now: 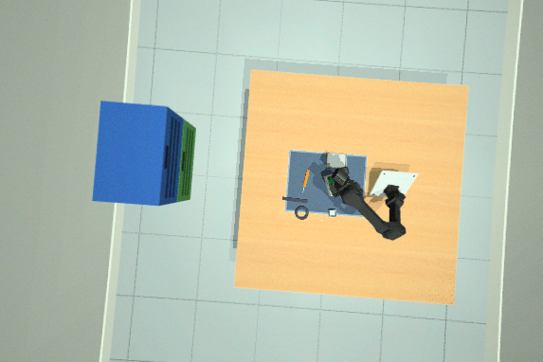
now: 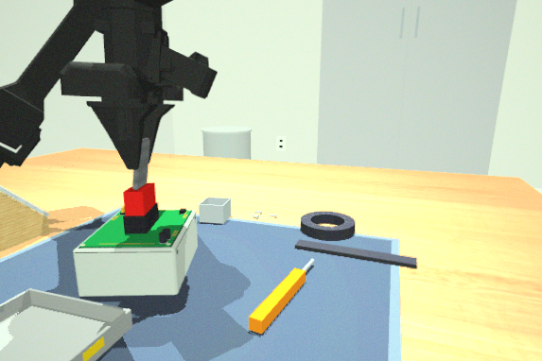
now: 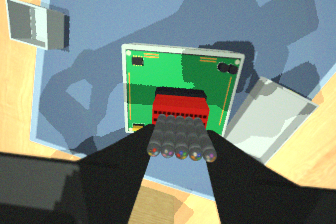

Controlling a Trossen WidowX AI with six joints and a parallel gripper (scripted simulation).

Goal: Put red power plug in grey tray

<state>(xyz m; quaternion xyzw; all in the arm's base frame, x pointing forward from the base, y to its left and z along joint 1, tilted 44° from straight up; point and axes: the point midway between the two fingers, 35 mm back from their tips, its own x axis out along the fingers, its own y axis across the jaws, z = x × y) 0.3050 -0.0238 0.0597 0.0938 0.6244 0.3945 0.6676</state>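
Right now my gripper tip is 30 mm above the red power plug. From my gripper tip the other things lie so: blue mat 120 mm below, 50 mm ahead; then dark flat bar 220 mm ahead, 130 mm to the left, 120 mm below.
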